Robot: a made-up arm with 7 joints.
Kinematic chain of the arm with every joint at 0, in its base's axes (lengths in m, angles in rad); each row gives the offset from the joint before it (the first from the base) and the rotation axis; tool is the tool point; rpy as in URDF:
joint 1: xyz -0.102 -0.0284 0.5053 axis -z
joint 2: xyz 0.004 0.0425 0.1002 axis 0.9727 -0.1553 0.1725
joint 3: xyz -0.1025 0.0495 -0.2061 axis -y
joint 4: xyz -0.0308 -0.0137 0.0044 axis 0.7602 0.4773 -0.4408
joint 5: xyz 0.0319 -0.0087 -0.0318 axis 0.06 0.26 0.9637
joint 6: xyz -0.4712 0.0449 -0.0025 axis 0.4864 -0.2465 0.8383
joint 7: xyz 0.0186 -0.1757 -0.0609 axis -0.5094 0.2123 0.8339
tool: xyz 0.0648 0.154 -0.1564 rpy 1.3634 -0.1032 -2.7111
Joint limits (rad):
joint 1: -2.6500..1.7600
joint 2: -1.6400..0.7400
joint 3: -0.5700..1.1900
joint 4: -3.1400..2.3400
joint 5: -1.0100..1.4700
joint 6: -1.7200..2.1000
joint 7: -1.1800..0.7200
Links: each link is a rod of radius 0.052 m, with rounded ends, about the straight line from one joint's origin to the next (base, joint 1, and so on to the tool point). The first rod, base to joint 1, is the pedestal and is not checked.
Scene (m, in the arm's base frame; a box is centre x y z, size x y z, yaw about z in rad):
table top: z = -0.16
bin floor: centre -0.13 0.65 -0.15 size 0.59 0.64 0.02 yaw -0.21
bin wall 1: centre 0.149 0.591 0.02 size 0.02 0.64 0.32 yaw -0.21
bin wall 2: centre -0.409 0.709 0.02 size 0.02 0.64 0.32 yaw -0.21
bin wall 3: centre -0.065 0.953 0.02 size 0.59 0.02 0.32 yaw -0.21
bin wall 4: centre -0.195 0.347 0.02 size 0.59 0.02 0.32 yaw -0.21
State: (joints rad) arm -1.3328 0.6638 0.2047 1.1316 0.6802 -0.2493 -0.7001
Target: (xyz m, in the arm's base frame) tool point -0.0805 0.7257 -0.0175
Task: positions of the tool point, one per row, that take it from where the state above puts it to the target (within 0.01 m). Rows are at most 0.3 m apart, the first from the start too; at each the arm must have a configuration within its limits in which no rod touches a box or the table.
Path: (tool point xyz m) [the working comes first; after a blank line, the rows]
Joints at the target: 0.5133 0.7400 1.1900 0.6048 0.1361 -1.3762 0.7200
Straight joint move there: touches bin wall 2, bin wall 4.

1: -0.5590 -0.3122 0.2796
2: -0.6527 -0.2253 0.2775
3: -0.7354 -0.1036 0.2853
4: -0.7924 0.0581 0.3047
5: -0.7257 0.3148 0.2970
6: -0.5675 0.5301 0.2982
7: -0.3414 0.6733 0.3086
8: -0.0805 0.7257 0.3279
9: -0.0801 0.7503 0.2133
10: -0.0793 0.7500 0.0955
11: -0.0805 0.7257 -0.0175

